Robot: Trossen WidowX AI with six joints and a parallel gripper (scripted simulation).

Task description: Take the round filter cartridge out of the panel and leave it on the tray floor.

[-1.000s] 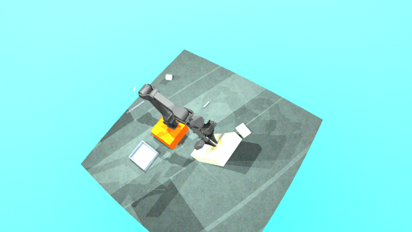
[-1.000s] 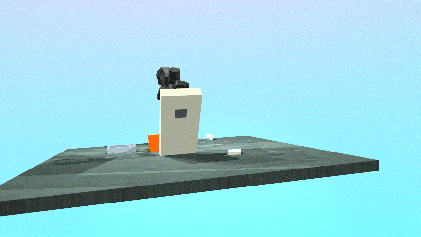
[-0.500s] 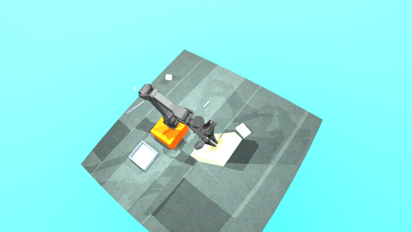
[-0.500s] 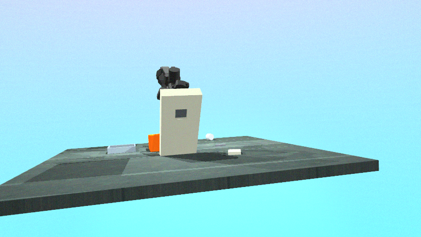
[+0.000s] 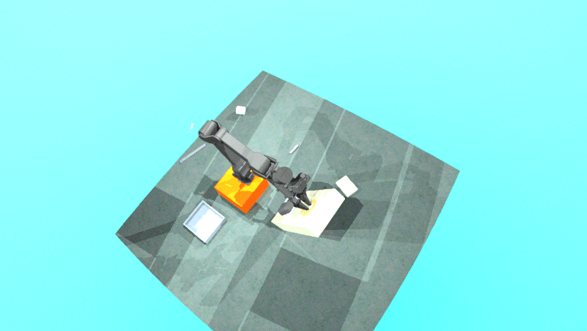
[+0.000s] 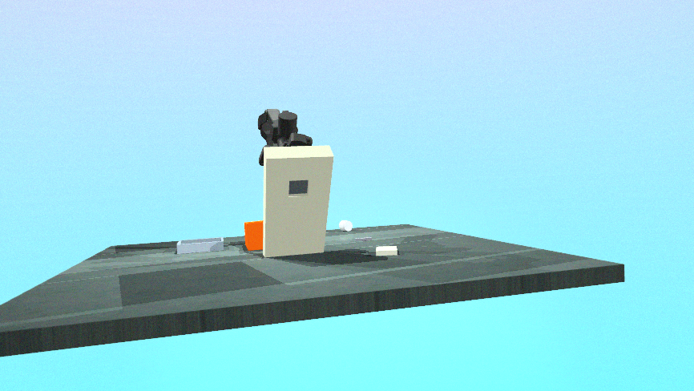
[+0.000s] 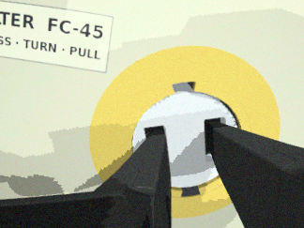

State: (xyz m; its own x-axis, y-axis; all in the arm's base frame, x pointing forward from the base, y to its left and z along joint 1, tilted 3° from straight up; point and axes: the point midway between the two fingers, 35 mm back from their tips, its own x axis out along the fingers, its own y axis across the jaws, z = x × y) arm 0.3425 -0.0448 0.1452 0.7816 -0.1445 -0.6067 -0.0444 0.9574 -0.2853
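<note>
The filter cartridge lies 10 mm ahead of my gripper tip and 10 mm below it. From my gripper tip the other things lie so: white block (60 mm ahead, 240 mm to the left, 230 mm below); tray (470 mm behind, 220 mm to the right, 220 mm below); service panel (40 mm behind, 10 mm to the left, 80 mm below).
</note>
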